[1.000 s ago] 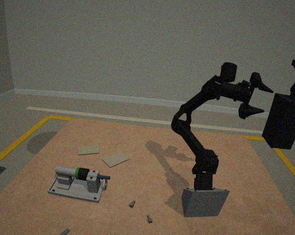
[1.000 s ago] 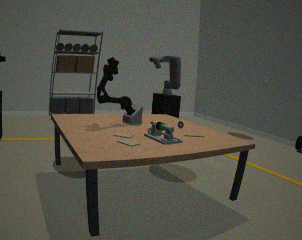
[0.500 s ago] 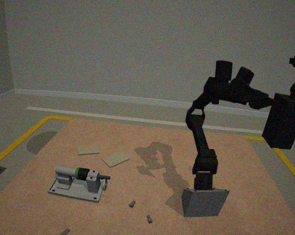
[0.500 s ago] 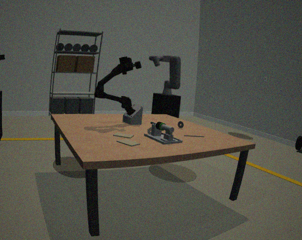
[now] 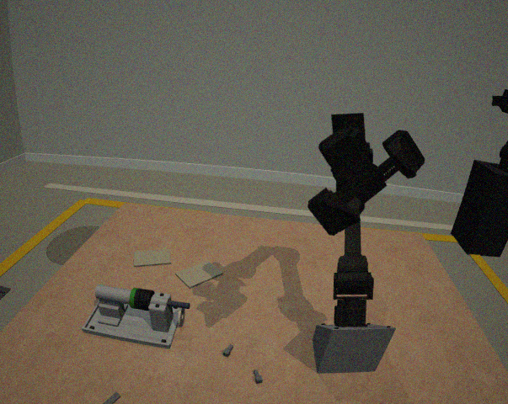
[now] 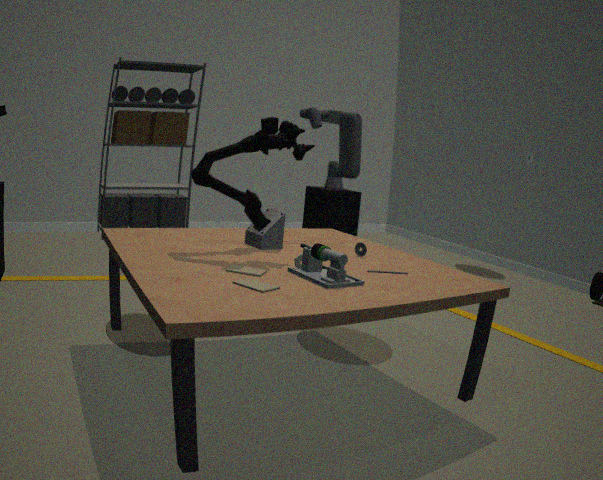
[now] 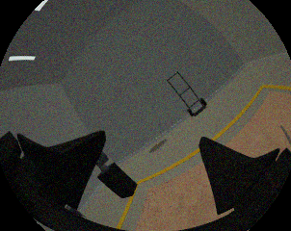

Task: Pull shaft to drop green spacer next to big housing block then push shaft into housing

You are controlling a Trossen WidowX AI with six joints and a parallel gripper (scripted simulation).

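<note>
Right now the black spacer is 410 mm ahead of my gripper tip, 160 mm to the right of it and 390 mm below it. Also, from my gripper tip: green spacer 440 mm ahead, 160 mm to the right, 390 mm below; then grey fixture 470 mm ahead, 160 mm to the right, 420 mm below; then thin rod 440 mm ahead, 130 mm to the left, 470 mm below.
</note>
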